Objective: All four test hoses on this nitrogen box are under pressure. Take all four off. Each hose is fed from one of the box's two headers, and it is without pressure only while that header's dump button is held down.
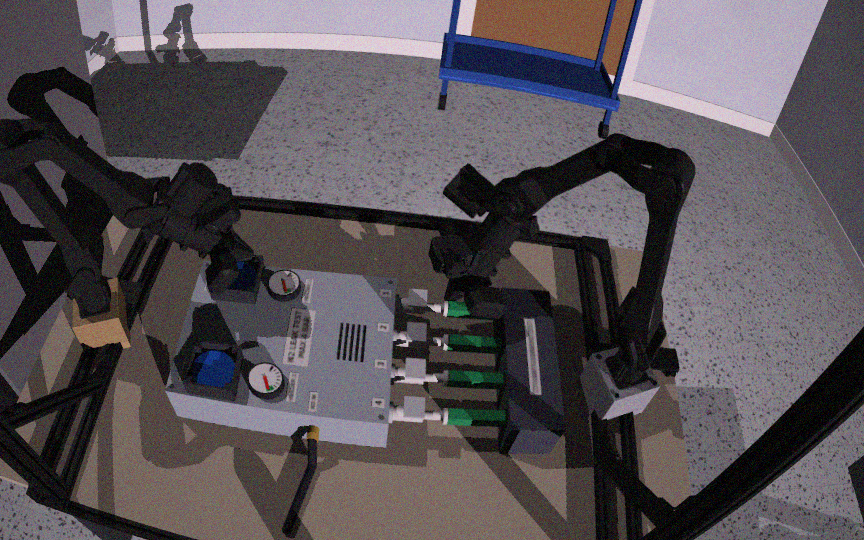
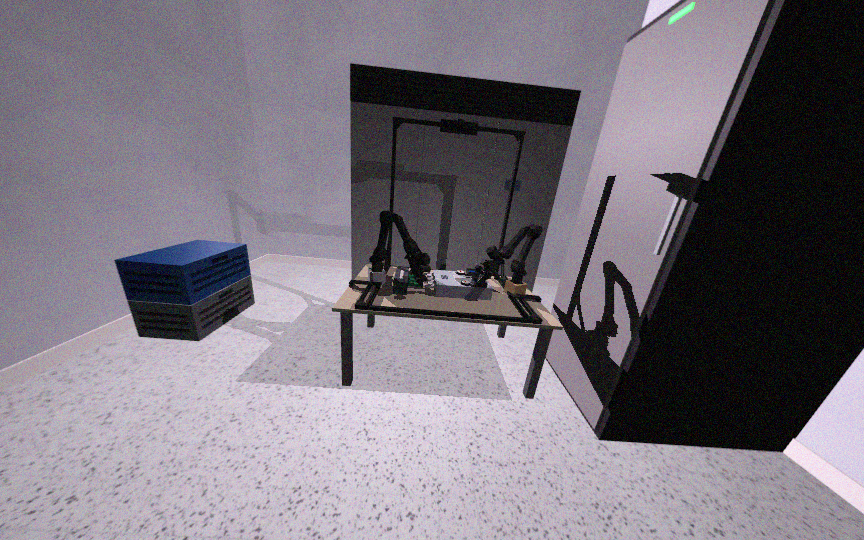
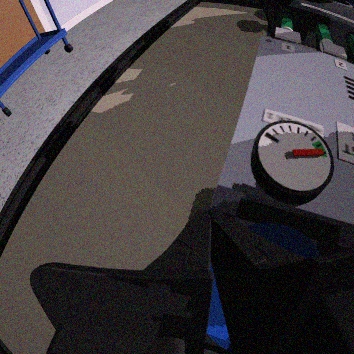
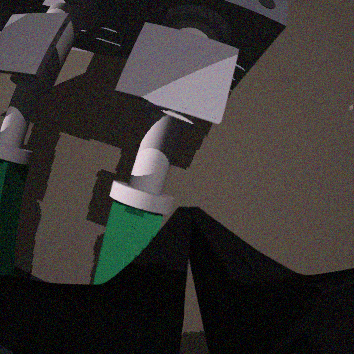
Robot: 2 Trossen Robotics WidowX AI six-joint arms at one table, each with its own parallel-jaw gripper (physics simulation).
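Frame: origin at the left arm's base, x ahead, y left, z up, level; metres.
Seen in the pictures: left gripper, fingertip midpoint: (image 1: 252, 253) (image 2: 477, 282) (image 3: 206, 218); right gripper, fingertip midpoint: (image 1: 446, 301) (image 2: 422, 287) (image 3: 273, 32) (image 4: 186, 216); left arm's base at its link origin: (image 1: 94, 302) (image 2: 516, 282); right arm's base at its link origin: (image 1: 626, 370) (image 2: 376, 270).
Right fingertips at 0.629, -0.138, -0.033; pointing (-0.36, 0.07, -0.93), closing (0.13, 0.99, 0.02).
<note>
Offsets run from my right fingertips to a thing's middle, as dx, dy, dz. "spot": to the spot under its first point.
The grey nitrogen box {spot: -0.188, -0.004, +0.029} (image 1: 339, 316) (image 2: 453, 282) (image 3: 298, 88) lies on the table. Four green hoses {spot: -0.024, -0.165, +0.014} (image 1: 475, 377) run from its right side into a dark block {spot: +0.064, -0.182, +0.029} (image 1: 532, 364). My left gripper (image 1: 234, 270) (image 2: 482, 275) (image 3: 206, 218) is shut and empty. It rests on the upper blue dump button {-0.340, +0.110, +0.034} (image 3: 288, 240), next to the upper gauge {spot: -0.261, +0.073, +0.045} (image 1: 284, 283) (image 3: 293, 159). The lower blue button {-0.413, -0.065, +0.034} (image 1: 213, 369) stands free beside the lower gauge {spot: -0.335, -0.102, +0.045} (image 1: 265, 379). My right gripper (image 1: 464, 294) (image 2: 425, 275) (image 4: 186, 216) is shut and empty. It sits against the top hose {spot: +0.005, -0.030, +0.013} (image 1: 457, 308) (image 4: 126, 239), whose white plug tilts at its grey coupler {-0.054, +0.001, +0.010} (image 4: 179, 70).
A black supply hose {spot: -0.313, -0.219, -0.039} (image 1: 303, 466) with a yellow fitting leaves the box's front edge. A black frame (image 1: 339, 211) borders the table. A blue cart (image 1: 526, 70) stands on the floor behind. A blue and black crate stack (image 2: 202, 286) stands far off.
</note>
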